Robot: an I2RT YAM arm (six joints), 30 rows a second.
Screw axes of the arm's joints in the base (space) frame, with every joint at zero. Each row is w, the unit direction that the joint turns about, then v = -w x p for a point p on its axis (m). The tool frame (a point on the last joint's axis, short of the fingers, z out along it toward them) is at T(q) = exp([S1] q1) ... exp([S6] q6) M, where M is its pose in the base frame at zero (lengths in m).
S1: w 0 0 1 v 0 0 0
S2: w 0 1 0 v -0.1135 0 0.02
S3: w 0 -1 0 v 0.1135 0 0.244
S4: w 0 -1 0 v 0.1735 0 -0.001
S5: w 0 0 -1 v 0 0.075 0
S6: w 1 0 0 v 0 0.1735 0
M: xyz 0.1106 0 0.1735 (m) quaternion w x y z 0.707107 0 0.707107 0
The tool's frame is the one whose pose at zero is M.
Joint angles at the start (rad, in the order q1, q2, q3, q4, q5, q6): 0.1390, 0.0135, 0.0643, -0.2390, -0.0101, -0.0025
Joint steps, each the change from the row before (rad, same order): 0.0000, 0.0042, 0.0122, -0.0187, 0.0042, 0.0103; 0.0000, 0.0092, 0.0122, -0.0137, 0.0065, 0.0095; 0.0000, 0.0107, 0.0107, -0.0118, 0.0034, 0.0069; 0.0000, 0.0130, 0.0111, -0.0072, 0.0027, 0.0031; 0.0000, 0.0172, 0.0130, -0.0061, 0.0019, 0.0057; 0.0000, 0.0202, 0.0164, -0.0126, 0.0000, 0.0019; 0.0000, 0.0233, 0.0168, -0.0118, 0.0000, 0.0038; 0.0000, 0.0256, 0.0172, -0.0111, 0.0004, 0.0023; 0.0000, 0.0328, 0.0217, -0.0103, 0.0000, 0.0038; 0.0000, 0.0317, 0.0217, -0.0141, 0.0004, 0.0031; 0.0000, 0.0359, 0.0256, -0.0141, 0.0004, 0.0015
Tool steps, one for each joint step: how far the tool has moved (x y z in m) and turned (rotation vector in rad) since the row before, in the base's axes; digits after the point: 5 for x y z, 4 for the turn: -0.00077, -0.00026, 0.00189, 0.0077, 0.0120, -0.0061; -0.00037, -0.00029, 0.00200, 0.0064, 0.0117, -0.0083; -0.00017, -0.00015, 0.00156, 0.0043, 0.0125, -0.0048; 0.00008, -0.00009, 0.00200, 0.0011, 0.0093, -0.0033; 0.00032, -0.00002, 0.00242, 0.0036, 0.0109, -0.0032; 0.00025, 0.00003, 0.00266, -0.0004, 0.0165, -0.0005; 0.00055, 0.00008, 0.00261, 0.0011, 0.0186, -0.0010; 0.00082, 0.00010, 0.00262, -0.0006, 0.0196, -0.0010; 0.00135, 0.00019, 0.00362, 0.0006, 0.0217, -0.0011; 0.00133, 0.00017, 0.00329, -0.0006, 0.0242, -0.0014; 0.00177, 0.00023, 0.00422, -0.0021, 0.0243, -0.0009
